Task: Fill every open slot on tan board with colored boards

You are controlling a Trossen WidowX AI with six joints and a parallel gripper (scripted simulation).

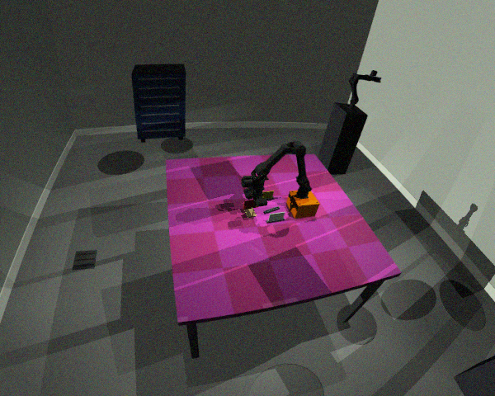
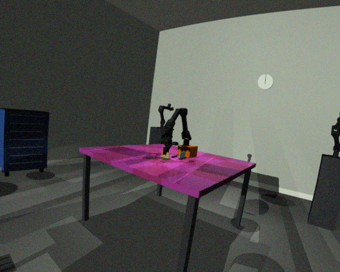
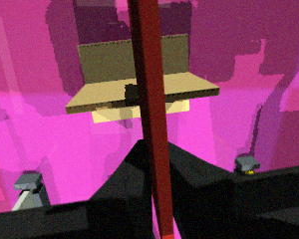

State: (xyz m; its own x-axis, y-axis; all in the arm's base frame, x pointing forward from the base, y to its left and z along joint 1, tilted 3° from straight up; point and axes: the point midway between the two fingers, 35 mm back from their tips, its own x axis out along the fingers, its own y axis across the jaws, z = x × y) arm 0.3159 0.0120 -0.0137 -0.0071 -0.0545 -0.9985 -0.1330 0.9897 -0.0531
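My gripper tip is 30 mm short of the tan board and 40 mm above it. Round my gripper tip: yellow board: 110 mm behind, 110 mm to the right, 30 mm below; then pale grey board: 120 mm behind, 90 mm to the left, 30 mm below; then red board: 30 mm ahead.
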